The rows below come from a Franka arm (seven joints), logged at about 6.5 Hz.
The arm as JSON. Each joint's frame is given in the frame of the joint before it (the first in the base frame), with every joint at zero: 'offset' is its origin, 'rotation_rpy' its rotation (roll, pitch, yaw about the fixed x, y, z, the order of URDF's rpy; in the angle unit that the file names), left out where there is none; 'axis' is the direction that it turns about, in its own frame. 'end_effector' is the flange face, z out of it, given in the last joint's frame.
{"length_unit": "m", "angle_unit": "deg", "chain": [
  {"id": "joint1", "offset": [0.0, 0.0, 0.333], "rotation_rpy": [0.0, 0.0, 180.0], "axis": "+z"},
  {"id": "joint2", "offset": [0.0, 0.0, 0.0], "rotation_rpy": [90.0, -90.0, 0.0], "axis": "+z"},
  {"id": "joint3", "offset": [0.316, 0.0, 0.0], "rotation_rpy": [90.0, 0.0, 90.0], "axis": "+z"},
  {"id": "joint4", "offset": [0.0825, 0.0, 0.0], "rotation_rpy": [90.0, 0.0, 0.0], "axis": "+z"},
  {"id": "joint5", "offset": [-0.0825, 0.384, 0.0], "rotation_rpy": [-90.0, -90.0, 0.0], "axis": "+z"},
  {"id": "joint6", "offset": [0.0, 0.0, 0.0], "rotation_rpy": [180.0, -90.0, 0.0], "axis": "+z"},
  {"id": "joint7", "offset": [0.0, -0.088, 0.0], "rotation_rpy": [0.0, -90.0, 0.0], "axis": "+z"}
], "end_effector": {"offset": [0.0, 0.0, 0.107], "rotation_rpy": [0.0, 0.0, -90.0]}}
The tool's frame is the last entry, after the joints.
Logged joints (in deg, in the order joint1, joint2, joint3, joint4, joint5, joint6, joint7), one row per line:
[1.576, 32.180, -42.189, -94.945, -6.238, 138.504, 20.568]
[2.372, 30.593, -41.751, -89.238, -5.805, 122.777, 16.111]
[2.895, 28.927, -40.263, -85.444, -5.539, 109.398, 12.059]
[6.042, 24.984, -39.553, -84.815, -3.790, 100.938, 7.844]
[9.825, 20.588, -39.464, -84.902, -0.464, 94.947, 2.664]
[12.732, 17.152, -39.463, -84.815, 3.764, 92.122, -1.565]
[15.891, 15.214, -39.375, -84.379, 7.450, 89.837, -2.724]
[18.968, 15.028, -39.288, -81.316, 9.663, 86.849, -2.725]
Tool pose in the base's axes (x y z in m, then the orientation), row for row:
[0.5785, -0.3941, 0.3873, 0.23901, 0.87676, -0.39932, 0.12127]
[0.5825, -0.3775, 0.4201, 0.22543, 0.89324, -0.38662, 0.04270]
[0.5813, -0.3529, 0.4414, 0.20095, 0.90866, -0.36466, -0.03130]
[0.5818, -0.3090, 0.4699, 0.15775, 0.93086, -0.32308, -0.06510]
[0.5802, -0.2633, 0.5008, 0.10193, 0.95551, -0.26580, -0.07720]
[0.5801, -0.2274, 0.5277, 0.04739, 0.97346, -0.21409, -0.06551]
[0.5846, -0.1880, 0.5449, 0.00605, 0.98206, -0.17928, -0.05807]
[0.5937, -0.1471, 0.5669, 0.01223, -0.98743, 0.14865, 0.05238]
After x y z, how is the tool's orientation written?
As a quaternion, w x y z.
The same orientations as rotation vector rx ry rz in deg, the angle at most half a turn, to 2 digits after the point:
[137.56, -62.65, 19.03]
[141.14, -61.09, 6.75]
[145.46, -58.37, -5.01]
[152.57, -52.95, -10.67]
[161.65, -44.97, -13.06]
[170.13, -37.42, -11.45]
[176.09, -32.15, -10.41]
[-176.37, 26.55, 9.36]

